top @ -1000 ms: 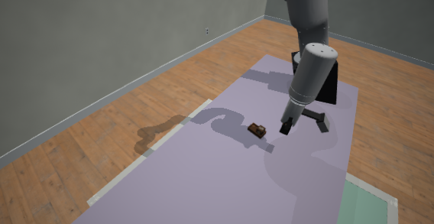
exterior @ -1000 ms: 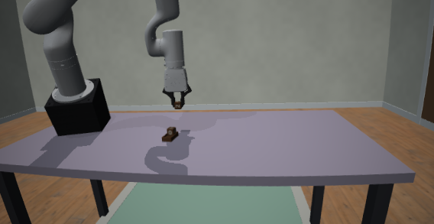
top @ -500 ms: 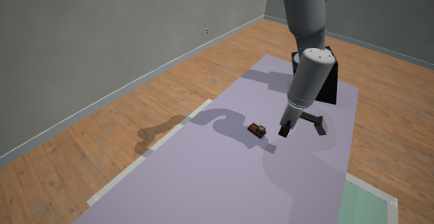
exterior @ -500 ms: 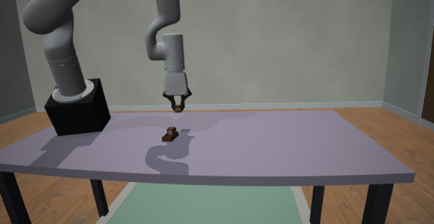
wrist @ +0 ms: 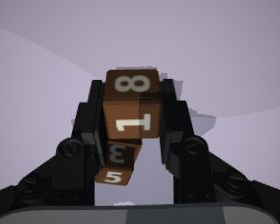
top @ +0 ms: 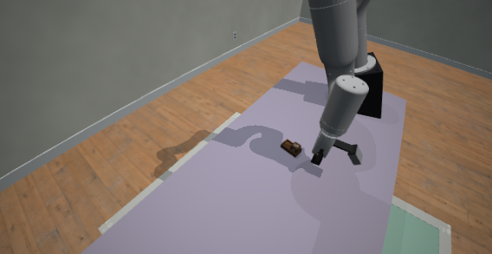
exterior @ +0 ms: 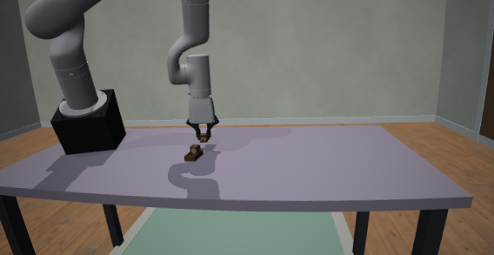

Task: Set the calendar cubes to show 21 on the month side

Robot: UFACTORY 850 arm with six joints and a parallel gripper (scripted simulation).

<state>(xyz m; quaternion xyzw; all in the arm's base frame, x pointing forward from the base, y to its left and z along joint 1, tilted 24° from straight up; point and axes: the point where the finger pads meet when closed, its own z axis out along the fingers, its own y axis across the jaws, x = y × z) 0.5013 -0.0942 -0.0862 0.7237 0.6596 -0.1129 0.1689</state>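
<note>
Now: hand 3 cm past the digit cube, 9 cm to the left of it and 3 cm above it. Round my hand: brown cube (1 cm below); then brown tray (4 cm behind, 10 cm to the right, 5 cm below).
</note>
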